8 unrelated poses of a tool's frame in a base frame.
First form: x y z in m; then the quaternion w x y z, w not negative.
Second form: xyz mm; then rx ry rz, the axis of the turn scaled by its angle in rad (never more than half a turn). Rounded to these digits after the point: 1 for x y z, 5 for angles.
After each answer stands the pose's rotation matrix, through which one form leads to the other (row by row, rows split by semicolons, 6 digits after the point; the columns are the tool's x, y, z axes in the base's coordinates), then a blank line. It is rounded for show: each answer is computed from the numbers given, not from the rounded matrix.
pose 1, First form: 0.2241 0.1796 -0.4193 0.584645 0.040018 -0.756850 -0.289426
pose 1, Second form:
224.1 179.6 -419.3 0.09336 -1.76570 -0.67522
-0.313178 0.277848 -0.908141; -0.398998 0.829262 0.391311; 0.861812 0.484897 -0.148846

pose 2, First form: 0.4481 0.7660 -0.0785 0.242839 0.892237 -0.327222 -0.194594
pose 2, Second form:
448.1 766.0 -78.5 2.43832 -0.89424 -0.53179
0.710118 -0.489410 -0.506173; -0.678430 -0.667910 -0.305989; -0.188324 0.560691 -0.806325

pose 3, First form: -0.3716 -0.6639 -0.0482 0.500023 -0.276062 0.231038 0.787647
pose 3, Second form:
-371.6 -663.9 -48.2 -0.66762 0.55874 1.90483
-0.347533 -0.915245 -0.203830; 0.660122 -0.393197 0.640028; -0.665928 0.087878 0.740822

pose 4, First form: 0.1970 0.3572 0.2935 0.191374 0.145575 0.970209 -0.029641
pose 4, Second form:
197.0 357.2 293.5 0.40883 2.72471 -0.08324
-0.884368 0.293821 0.362716; 0.271131 0.955859 -0.113234; -0.379975 -0.001797 -0.924995

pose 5, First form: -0.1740 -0.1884 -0.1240 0.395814 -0.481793 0.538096 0.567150
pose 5, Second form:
-174.0 -188.4 -124.0 -1.22120 1.36391 1.43755
-0.222413 -0.967474 -0.120526; -0.069530 -0.107568 0.991763; -0.972470 0.228962 -0.043344

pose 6, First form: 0.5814 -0.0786 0.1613 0.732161 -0.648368 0.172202 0.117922
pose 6, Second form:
581.4 -78.6 161.3 -1.42653 0.37888 0.25945
0.912882 -0.395976 0.099245; -0.050625 0.131427 0.990032; -0.405073 -0.908807 0.099931

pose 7, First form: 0.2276 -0.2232 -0.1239 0.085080 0.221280 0.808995 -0.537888
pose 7, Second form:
227.6 -223.2 -123.9 0.65987 2.41245 -1.60400
-0.887593 0.449556 -0.100389; 0.266502 0.323423 -0.907951; -0.375706 -0.832645 -0.406876

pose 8, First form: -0.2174 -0.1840 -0.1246 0.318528 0.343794 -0.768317 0.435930
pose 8, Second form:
-217.4 -184.0 -124.6 0.90426 -2.02086 1.14660
-0.560691 -0.805997 -0.189721; -0.250574 0.383542 -0.888881; 0.789201 -0.450849 -0.417010

